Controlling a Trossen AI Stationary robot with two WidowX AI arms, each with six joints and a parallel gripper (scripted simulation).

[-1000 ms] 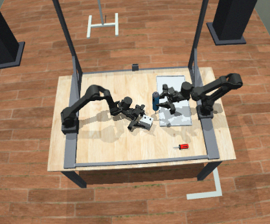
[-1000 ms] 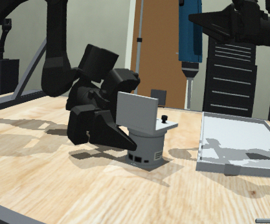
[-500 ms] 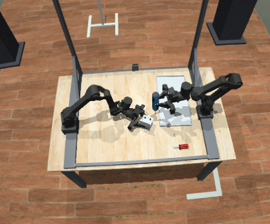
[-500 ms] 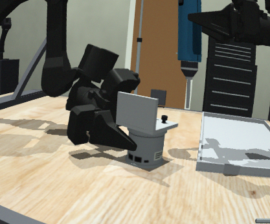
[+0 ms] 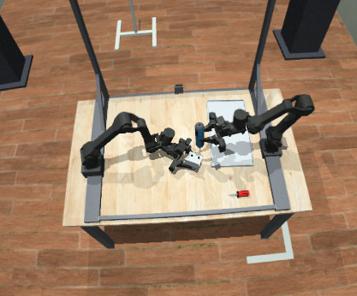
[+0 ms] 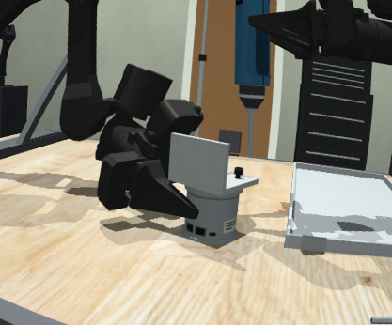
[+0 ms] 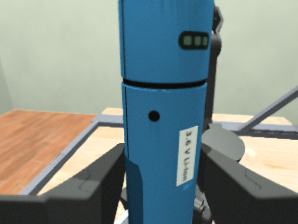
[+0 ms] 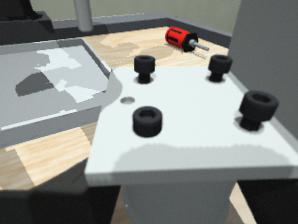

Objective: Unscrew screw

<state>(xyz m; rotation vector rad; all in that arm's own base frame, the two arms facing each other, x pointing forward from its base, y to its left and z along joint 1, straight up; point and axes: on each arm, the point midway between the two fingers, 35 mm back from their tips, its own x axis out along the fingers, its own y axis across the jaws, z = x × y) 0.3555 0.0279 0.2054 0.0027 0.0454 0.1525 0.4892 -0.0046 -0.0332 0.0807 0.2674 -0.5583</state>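
The grey joint module is 1 cm ahead of my right hand, 2 cm to the left of it and 1 cm below it. The rest, counted from my right hand: l-shaped bracket (2 cm ahead, 2 cm to the left, 3 cm above); then black screw (1 cm ahead, 5 cm to the left, 3 cm above); then white tray (16 cm behind, 24 cm to the left, 3 cm below).
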